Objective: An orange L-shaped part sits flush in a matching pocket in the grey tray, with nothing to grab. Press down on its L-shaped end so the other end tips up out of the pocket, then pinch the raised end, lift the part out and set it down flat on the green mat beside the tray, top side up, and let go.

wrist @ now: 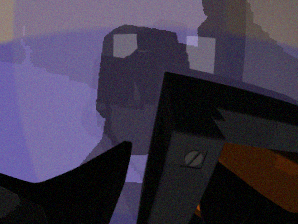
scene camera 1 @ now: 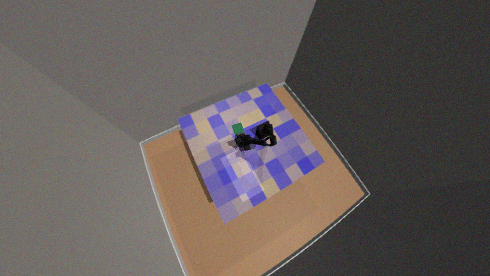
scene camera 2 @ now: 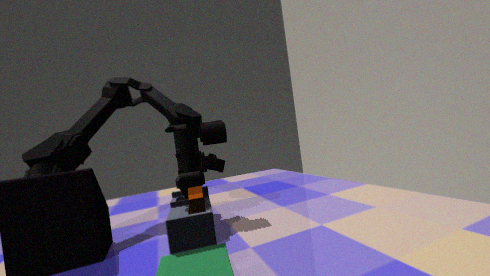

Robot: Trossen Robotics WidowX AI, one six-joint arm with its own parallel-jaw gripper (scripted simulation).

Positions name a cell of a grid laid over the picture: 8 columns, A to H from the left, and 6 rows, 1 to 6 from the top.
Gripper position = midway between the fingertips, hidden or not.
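Observation:
The gripper (scene camera 2: D5) is there to be seen, and you can find it in the wrist view (wrist: E5) as well.

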